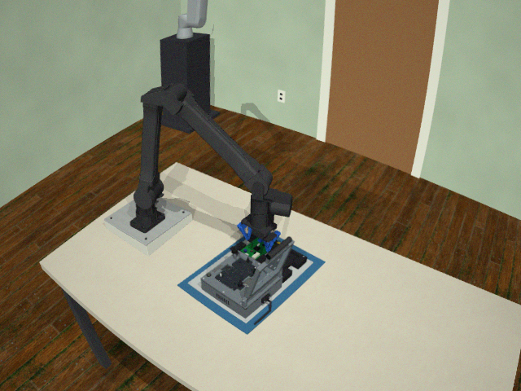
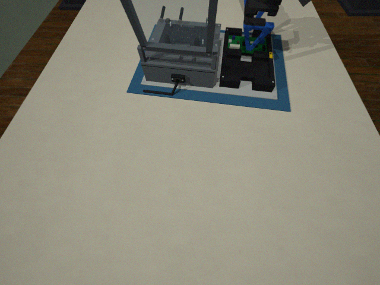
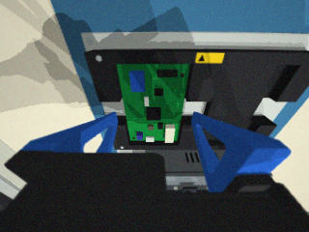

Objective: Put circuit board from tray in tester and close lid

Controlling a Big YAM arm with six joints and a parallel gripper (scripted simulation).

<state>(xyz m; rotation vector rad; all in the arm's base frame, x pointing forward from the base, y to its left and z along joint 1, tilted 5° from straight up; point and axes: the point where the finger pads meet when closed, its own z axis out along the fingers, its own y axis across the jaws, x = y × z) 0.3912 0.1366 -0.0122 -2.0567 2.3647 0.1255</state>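
Now: the green circuit board 2 cm below my hand. The rest, counted from my hand: tester lid 19 cm to the right, 16 cm ahead, 14 cm above.
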